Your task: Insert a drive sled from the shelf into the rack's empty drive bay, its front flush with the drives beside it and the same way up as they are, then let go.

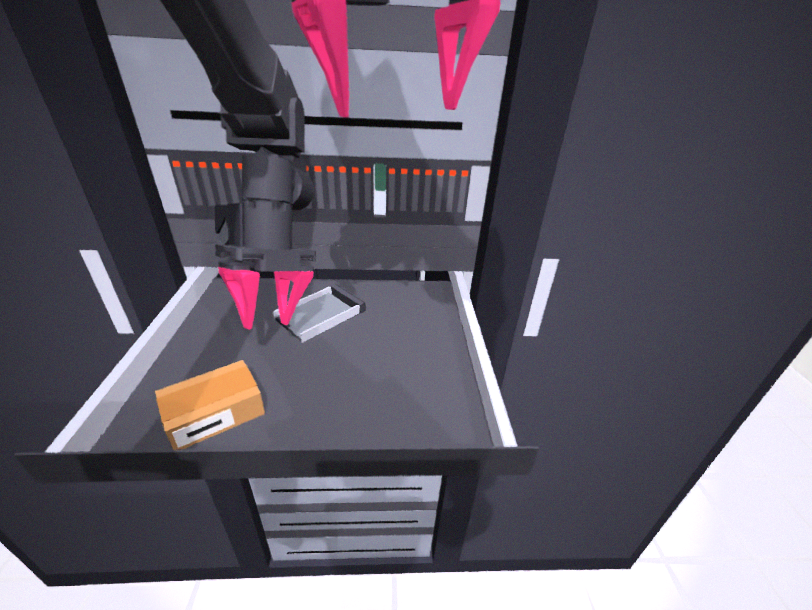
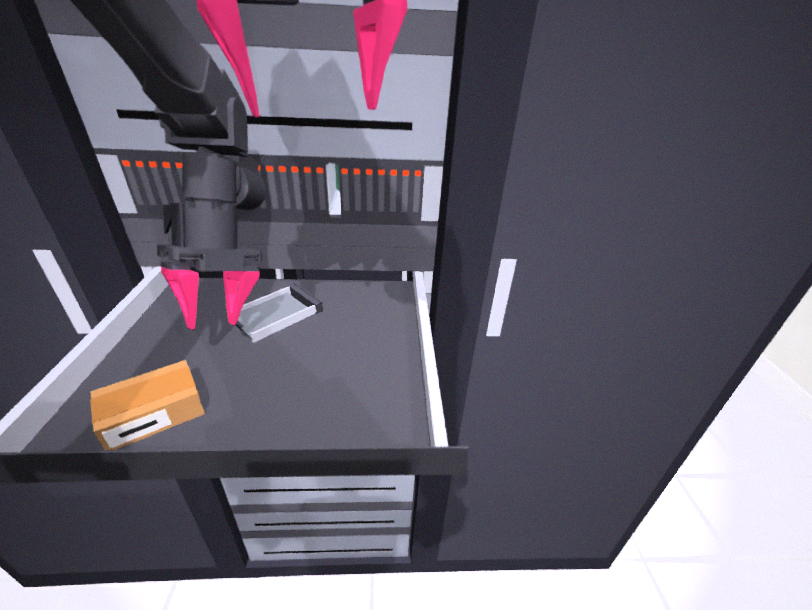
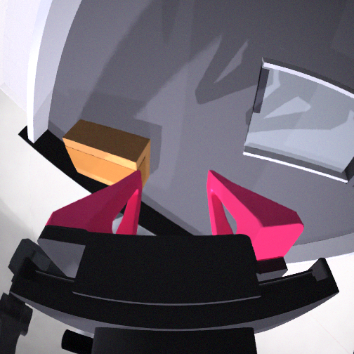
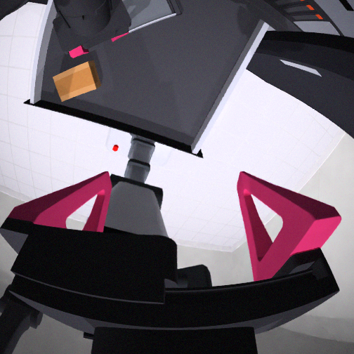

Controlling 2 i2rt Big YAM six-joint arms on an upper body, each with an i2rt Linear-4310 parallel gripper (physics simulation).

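Places are measured from the left arm's base along level axes (x ahead, y left, z up), in centimetres.
Pixels of known places: left gripper, fingertip midpoint: [image 1: 266,326] [image 2: 212,326]; right gripper, fingertip midpoint: [image 1: 399,113] [image 2: 317,112].
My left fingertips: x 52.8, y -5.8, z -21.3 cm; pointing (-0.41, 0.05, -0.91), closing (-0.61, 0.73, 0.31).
For each thing: its middle in the pictures, then the offset to it from my left fingertips. "spot": a spot on its surface instead. Level surfaces: height alone.
- drive sled, body centre: [image 1: 320,310] [image 2: 276,310] dx +10.0, dy -5.1, dz -4.5 cm
- pulled-out shelf, surface height: dz -5.3 cm
- empty bay, body centre: [image 1: 380,176] [image 2: 339,176] dx +25.8, dy -14.1, dz +11.9 cm
- orange box, body centre: [image 1: 211,402] [image 2: 149,402] dx -9.4, dy +4.3, dz -3.6 cm
- dark front lip, surface spot: [image 1: 380,462] [image 2: 310,462] spot: dx -17.3, dy -14.7, dz -3.5 cm
The drive sled [image 1: 324,315] [image 2: 278,315] [image 3: 305,120] [image 4: 147,12], a shallow silver tray with dark ends, lies flat and skewed on the pulled-out shelf [image 1: 393,393] [image 2: 341,393]. My left gripper [image 1: 266,325] [image 2: 212,325] [image 3: 174,177] is partly open and empty, pointing down above the shelf beside the sled's left end. The empty bay [image 1: 380,190] [image 2: 334,190] shows as a green and white slot in the row of dark, orange-tabbed drives [image 1: 429,193] [image 2: 384,193]. My right gripper [image 1: 397,112] [image 2: 314,112] [image 4: 173,178] is wide open and empty, high in front of the rack.
An orange box [image 1: 206,390] [image 2: 144,390] [image 3: 107,150] [image 4: 77,81] with a white label lies near the shelf's front left corner. Pale side rails edge the shelf, with a dark front lip [image 1: 380,462] [image 2: 328,462]. The left arm hides some drives. Dark cabinet panels stand on both sides.
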